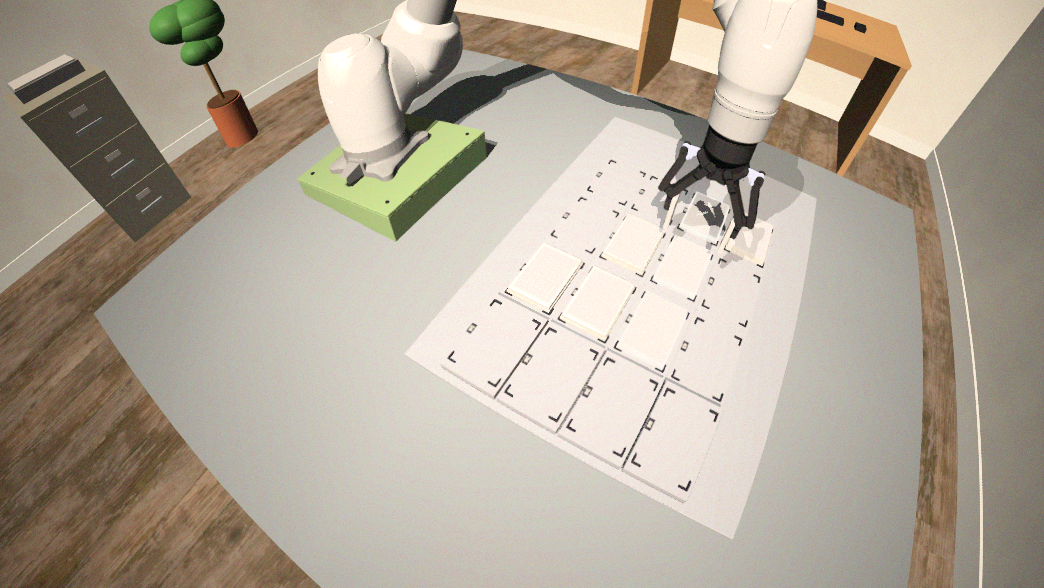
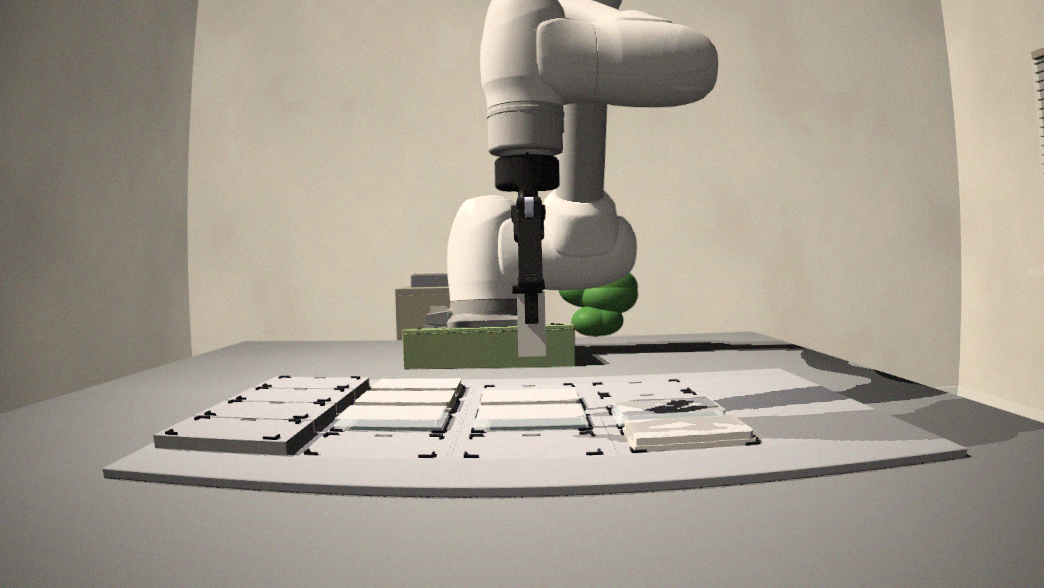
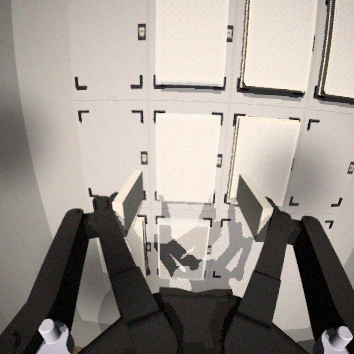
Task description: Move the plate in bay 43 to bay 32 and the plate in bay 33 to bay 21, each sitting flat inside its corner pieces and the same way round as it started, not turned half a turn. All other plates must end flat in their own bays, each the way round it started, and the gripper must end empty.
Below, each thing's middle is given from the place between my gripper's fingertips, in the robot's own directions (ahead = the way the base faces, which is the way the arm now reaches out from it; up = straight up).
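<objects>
Bay 21 (image 1: 650, 205) is 7 cm behind my hand, 18 cm to the left of it and 9 cm below it. Bay 44 (image 1: 670, 454) is 34 cm to the right of my hand, 5 cm ahead of it and 8 cm below it. With respect to the bay 43 (image 1: 706, 369), my hand is 18 cm to the left of it, 9 cm above it and 8 cm short of it.
</objects>
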